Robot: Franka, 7 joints.
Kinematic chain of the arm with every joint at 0, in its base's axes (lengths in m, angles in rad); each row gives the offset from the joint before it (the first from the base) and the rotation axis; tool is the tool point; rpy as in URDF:
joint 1: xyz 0 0 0.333 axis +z
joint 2: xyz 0 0 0 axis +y
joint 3: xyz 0 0 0.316 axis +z
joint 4: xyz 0.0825 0 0 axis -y
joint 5: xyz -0.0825 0 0.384 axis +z
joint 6: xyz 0 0 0 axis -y
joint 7: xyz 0.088 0 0 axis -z
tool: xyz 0 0 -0.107 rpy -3.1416 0 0
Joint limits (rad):
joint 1: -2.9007..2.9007
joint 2: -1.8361..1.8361
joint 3: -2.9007..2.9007
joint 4: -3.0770..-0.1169
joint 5: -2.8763..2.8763
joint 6: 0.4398..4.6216
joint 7: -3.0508..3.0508
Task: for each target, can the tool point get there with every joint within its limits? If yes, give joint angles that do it. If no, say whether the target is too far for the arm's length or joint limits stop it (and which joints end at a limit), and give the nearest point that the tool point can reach.
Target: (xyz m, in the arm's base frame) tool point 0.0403 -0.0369 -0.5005
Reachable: no: joint limits stop it (at a limit: joint 2) | nearest point 0.0826 -0.0756 -0.3324 | short by 0.178 m
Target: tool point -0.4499 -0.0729 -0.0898
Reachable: yes | joints -2.2394 1.4079 -0.6964 -1.6969 0.7245 1.6447 2.2132
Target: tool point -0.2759 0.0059 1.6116
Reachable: no: too far | nearest point -0.1810 0.0039 1.1716 | short by 0.450 m
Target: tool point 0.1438 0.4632 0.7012
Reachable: yes | joints -0.2069 -0.6372 0.8940 -2.0447 2.2473 1.1873 -0.4839
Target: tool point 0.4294 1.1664 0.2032
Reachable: no: too far | nearest point 0.2948 0.8007 0.2439 | short by 0.392 m
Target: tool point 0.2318 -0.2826 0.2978
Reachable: yes | joints 1.1311 -0.3388 -1.6660 -2.4960 1.9612 3.9488 -1.3098
